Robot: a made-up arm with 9 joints. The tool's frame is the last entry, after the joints. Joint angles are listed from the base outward.
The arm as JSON. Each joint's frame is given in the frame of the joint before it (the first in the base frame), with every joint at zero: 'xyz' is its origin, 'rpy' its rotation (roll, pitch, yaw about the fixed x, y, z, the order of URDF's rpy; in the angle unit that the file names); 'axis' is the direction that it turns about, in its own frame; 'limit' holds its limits. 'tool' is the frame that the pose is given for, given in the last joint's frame.
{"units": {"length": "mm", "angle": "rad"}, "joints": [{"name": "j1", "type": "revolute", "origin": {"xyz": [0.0, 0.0, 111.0], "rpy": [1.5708, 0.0, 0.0]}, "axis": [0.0, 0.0, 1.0], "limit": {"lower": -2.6, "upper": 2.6}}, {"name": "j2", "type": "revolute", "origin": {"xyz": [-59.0, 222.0, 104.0], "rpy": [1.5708, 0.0, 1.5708]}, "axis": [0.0, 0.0, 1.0], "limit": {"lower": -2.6, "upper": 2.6}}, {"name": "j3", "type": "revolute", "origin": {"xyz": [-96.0, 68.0, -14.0], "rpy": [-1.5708, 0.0, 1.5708]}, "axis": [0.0, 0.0, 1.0], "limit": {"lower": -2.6, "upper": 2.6}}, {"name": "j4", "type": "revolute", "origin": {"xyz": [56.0, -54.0, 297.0], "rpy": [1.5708, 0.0, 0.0]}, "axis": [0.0, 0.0, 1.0], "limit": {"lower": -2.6, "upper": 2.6}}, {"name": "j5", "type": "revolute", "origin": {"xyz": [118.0, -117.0, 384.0], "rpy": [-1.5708, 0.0, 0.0]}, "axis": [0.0, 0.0, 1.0], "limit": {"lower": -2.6, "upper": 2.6}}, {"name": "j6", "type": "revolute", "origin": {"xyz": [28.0, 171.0, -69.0], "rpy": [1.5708, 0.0, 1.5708]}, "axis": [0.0, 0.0, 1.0], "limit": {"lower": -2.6, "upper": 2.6}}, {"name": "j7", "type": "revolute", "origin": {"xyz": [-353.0, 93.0, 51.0], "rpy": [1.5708, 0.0, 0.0]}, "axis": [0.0, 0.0, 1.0], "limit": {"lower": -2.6, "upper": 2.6}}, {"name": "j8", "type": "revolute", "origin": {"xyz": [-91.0, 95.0, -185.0], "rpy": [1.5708, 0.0, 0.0]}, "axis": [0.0, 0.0, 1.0], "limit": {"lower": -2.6, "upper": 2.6}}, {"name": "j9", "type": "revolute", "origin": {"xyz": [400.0, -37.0, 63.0], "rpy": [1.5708, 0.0, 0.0]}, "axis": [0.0, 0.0, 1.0], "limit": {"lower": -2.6, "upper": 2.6}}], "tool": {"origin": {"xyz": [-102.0, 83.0, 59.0], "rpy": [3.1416, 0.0, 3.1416]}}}
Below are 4 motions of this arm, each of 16 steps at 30 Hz.
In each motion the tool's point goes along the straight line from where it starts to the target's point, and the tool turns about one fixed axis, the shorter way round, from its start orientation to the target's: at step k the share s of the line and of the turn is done. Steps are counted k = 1, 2, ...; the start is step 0. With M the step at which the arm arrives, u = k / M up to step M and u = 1 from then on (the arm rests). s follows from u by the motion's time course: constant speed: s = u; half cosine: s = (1 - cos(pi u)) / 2; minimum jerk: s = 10 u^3 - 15 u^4 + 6 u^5.
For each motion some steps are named. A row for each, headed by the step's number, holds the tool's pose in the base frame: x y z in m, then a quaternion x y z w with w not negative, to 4 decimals.
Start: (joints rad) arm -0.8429 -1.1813 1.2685 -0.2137 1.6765 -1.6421 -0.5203 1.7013 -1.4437
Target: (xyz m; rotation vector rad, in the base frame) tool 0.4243 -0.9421 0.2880 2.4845 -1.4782 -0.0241
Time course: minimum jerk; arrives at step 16
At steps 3, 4, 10, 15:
3: 0.2424 -0.8879 0.5277 0.7465 -0.4288 -0.1283 0.4924
4: 0.2528 -0.8910 0.5139 0.7562 -0.4354 -0.1218 0.4729
10: 0.3717 -0.9264 0.3573 0.8362 -0.4930 -0.0441 0.2363
15: 0.4239 -0.9420 0.2886 0.8525 -0.5072 -0.0086 0.1258

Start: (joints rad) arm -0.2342 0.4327 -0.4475 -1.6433 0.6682 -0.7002 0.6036 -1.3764 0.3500
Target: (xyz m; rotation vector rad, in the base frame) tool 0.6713 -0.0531 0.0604 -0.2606 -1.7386 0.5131
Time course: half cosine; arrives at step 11
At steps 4, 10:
4: 0.4559 -0.2907 -0.1854 -0.1802 -0.5835 0.1450 0.7784
10: 0.6651 -0.0599 0.0534 -0.1149 -0.7486 0.2202 0.6147

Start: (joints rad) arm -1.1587 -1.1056 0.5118 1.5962 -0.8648 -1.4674 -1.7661 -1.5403 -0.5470
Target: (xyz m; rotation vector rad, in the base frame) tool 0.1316 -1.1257 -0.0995 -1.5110 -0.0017 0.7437
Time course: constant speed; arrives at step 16
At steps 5, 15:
5: -0.1697 -1.1720 -0.1823 -0.5716 0.0659 0.4220 0.7006
15: 0.1042 -1.1299 -0.1070 -0.6611 0.0053 0.3382 0.6698

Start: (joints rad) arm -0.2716 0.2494 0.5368 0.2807 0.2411 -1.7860 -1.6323 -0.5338 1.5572
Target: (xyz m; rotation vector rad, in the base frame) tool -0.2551 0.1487 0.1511 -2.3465 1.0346 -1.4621
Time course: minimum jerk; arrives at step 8
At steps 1, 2, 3, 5, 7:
1: -0.2744 0.0581 0.1499 -0.7908 0.2932 -0.5275 0.1026
2: -0.2727 0.0661 0.1500 -0.7910 0.2982 -0.5245 0.1019
3: -0.2693 0.0819 0.1502 -0.7913 0.3080 -0.5186 0.1005
5: -0.2605 0.1234 0.1508 -0.7915 0.3335 -0.5029 0.0969
7: -0.2554 0.1472 0.1511 -0.7913 0.3480 -0.4936 0.0948

